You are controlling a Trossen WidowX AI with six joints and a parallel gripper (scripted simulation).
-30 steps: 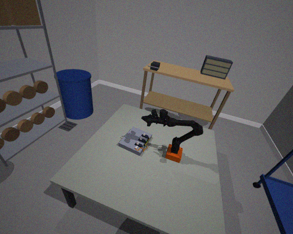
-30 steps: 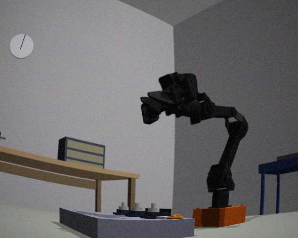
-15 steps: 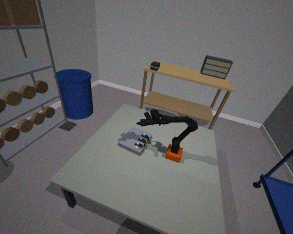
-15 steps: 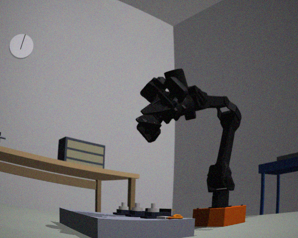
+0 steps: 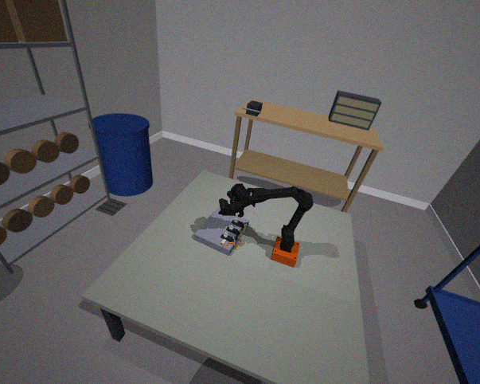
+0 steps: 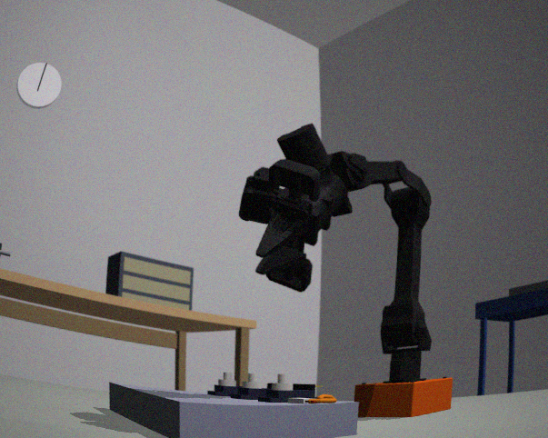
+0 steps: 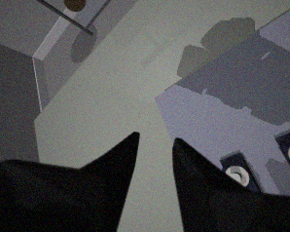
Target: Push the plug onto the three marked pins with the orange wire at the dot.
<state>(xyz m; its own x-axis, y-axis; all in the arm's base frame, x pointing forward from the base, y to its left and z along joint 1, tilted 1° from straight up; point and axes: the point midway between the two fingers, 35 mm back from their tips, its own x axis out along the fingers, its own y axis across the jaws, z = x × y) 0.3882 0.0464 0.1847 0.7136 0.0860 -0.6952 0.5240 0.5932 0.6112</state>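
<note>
The green band is 15 cm below my gripper tip, 12 cm behind it and 6 cm to the right of it.
</note>
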